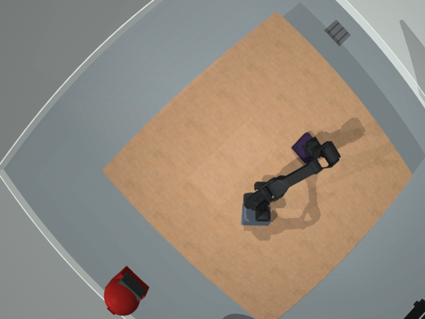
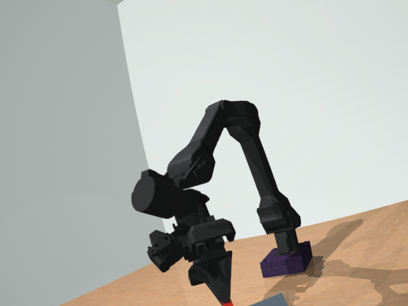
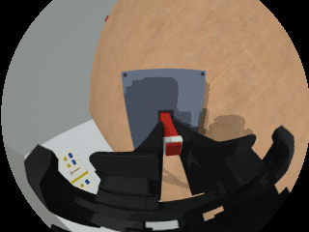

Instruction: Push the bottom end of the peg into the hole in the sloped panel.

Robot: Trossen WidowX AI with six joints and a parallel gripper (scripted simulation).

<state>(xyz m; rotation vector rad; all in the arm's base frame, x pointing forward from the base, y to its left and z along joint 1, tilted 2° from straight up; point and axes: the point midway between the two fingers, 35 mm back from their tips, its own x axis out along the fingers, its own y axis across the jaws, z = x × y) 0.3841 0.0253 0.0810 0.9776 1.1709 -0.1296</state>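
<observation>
My gripper tip is 2 cm short of the panel, 2 cm to the right of it and 4 cm above it. The rest, counted from my gripper tip: red peg (1 cm behind, 1 cm to the right, 1 cm above).
</observation>
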